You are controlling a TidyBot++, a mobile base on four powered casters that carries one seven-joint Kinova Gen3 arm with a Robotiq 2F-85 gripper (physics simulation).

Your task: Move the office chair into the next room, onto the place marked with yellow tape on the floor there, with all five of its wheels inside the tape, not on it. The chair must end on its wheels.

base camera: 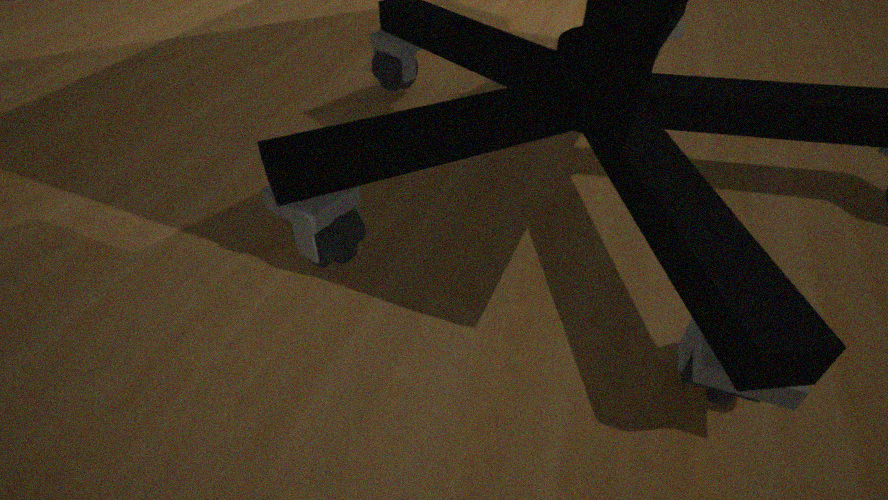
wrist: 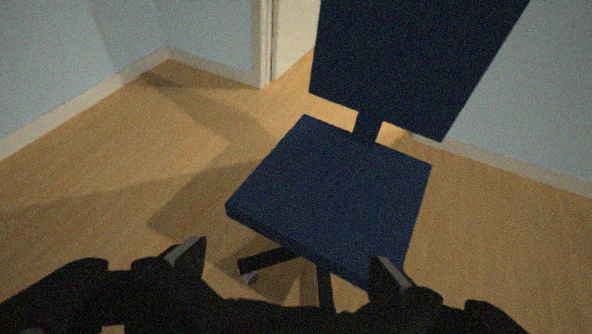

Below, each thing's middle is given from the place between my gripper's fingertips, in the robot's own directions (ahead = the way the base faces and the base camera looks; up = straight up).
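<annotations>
There is the blue office chair [wrist: 336,198], which is 32 cm below my hand, 51 cm ahead of it and 14 cm to the right of it.
</annotations>
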